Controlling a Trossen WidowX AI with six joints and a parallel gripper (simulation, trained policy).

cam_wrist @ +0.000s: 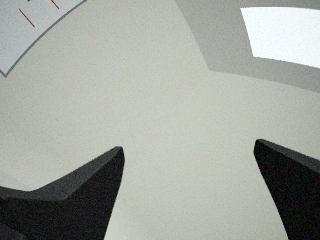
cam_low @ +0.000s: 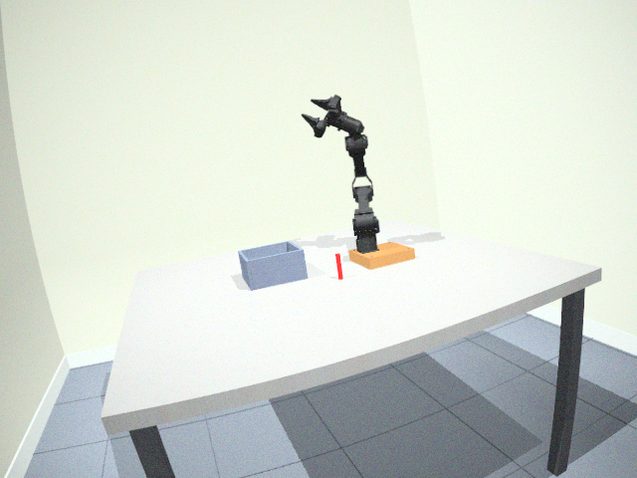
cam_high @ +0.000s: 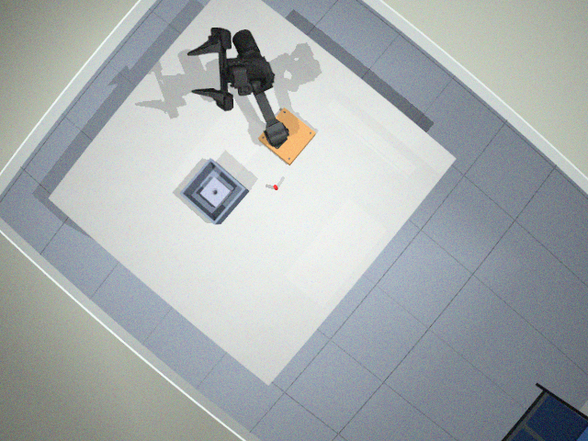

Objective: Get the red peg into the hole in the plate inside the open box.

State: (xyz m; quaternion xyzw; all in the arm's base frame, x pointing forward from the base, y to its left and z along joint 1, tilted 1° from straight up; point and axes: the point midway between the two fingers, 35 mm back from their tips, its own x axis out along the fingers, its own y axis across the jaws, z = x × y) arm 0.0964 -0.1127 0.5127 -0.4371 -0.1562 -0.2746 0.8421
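My gripper tip is 30 mm short of the red peg, 270 mm to the right of it and 530 mm above it. Also, from my gripper tip: pale plate: 220 mm ahead, 110 mm to the left, 520 mm below; blue-grey box: 220 mm ahead, 110 mm to the left, 540 mm below.
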